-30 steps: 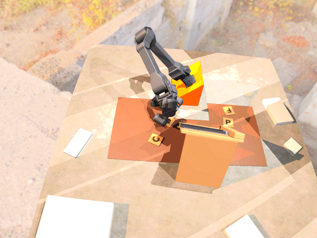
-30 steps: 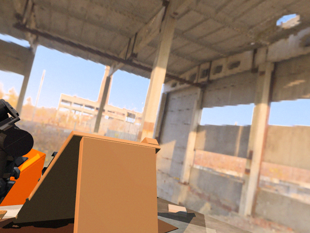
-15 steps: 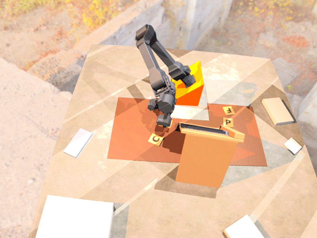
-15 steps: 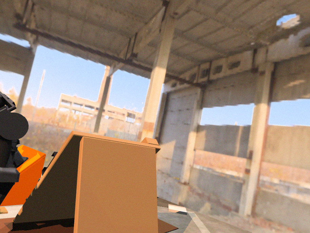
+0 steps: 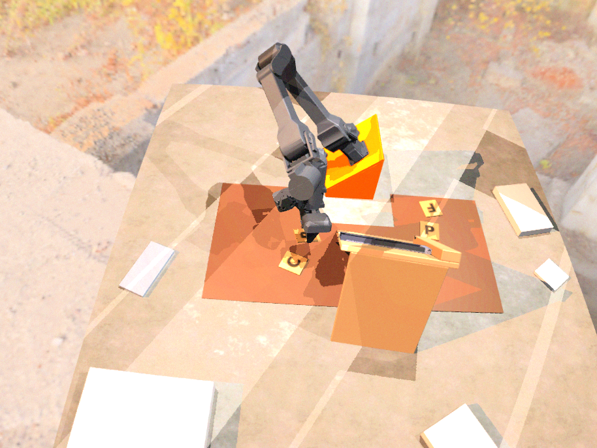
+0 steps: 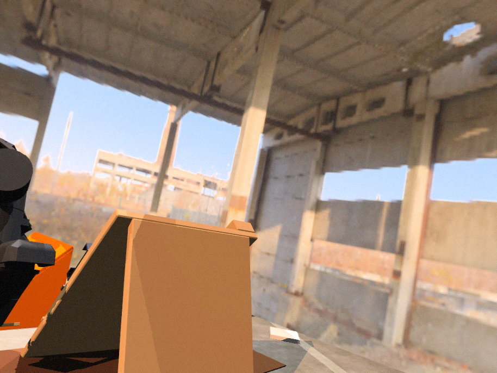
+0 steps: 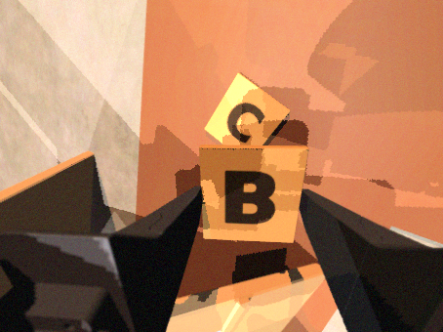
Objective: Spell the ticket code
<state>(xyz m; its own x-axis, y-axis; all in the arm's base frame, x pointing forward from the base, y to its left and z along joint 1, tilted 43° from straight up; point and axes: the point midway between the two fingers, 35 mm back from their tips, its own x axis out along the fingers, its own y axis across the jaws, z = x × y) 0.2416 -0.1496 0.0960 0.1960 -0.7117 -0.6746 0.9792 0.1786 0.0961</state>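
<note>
The white ticket is 5 cm ahead of my gripper tip, 15 cm to the left of it and 3 cm above it. From my gripper tip the other things lie so: orange mat 5 cm behind, 15 cm to the left, 8 cm below; then grey slab 2 cm ahead, 41 cm to the right, 8 cm below.
</note>
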